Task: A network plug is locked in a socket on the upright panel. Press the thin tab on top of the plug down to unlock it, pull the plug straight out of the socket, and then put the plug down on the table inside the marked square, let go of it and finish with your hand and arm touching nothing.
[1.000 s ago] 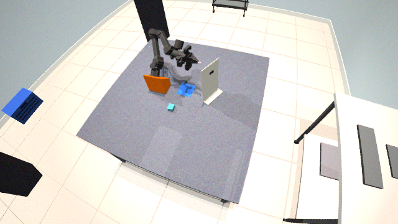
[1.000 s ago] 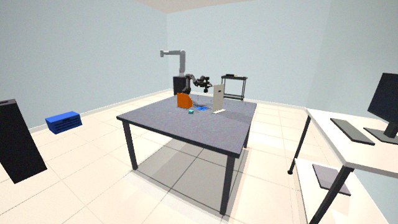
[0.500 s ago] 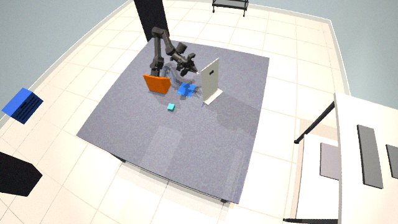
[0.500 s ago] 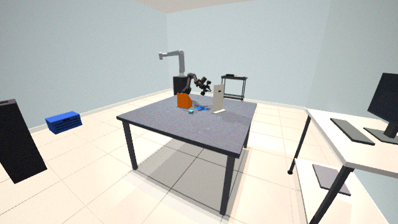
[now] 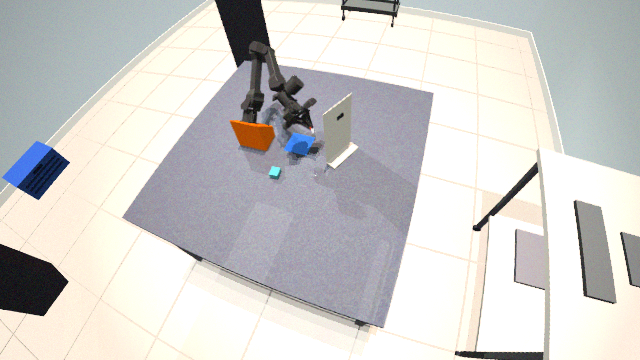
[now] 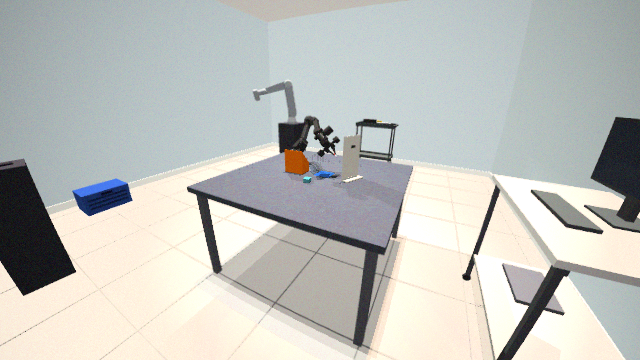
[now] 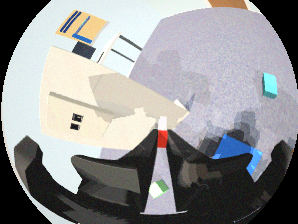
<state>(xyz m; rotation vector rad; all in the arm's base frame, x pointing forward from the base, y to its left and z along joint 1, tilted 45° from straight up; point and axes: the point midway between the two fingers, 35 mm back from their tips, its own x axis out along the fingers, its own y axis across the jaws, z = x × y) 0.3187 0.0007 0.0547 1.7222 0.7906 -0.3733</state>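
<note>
My gripper tip is now 17 cm above the blue marked square, 10 cm past it and 2 cm to the right of it. Also, from my gripper tip: pale upright panel 11 cm ahead, 5 cm to the left, 3 cm below.
</note>
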